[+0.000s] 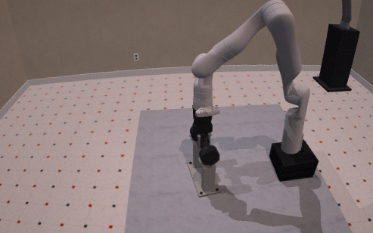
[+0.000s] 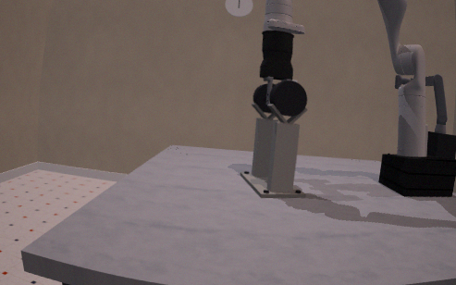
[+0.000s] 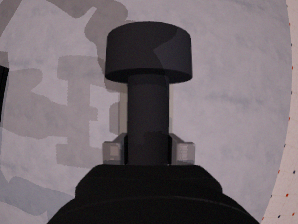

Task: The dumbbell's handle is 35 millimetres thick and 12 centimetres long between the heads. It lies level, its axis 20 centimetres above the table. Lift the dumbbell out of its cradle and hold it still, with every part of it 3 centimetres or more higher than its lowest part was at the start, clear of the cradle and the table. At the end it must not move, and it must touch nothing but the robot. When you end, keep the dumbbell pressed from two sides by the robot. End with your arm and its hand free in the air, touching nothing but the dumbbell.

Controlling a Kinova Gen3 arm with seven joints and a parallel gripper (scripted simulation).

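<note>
The grey cradle lies 12 cm below my hand. Also, from my hand: black dumbbell: right at my hand.
</note>
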